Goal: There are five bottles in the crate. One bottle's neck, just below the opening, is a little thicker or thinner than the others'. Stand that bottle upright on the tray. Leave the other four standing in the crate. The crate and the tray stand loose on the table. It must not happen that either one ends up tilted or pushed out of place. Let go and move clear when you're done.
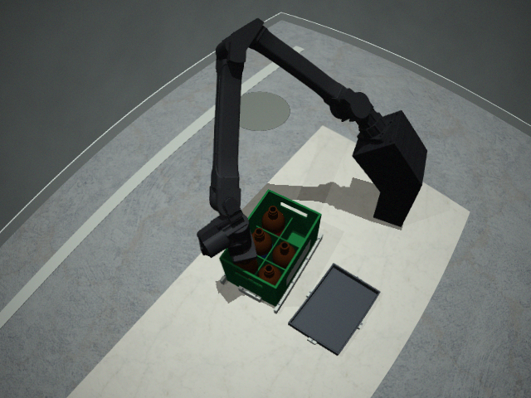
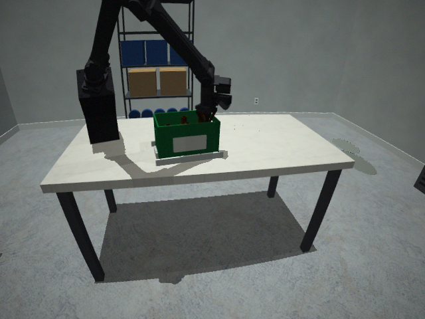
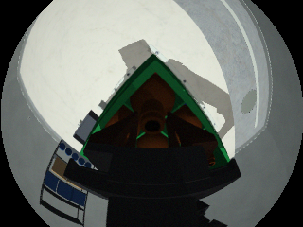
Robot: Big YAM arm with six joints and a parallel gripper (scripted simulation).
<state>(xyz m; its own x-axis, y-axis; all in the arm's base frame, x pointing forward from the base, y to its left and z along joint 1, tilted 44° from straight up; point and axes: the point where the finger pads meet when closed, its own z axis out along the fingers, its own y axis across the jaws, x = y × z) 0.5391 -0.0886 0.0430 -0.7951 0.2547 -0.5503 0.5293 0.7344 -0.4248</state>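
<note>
My gripper is now 90 mm past the crate, 70 mm above it and 20 mm to the right of it. Round my hand: tray: 290 mm to the left, 140 mm below, 90 mm behind.
</note>
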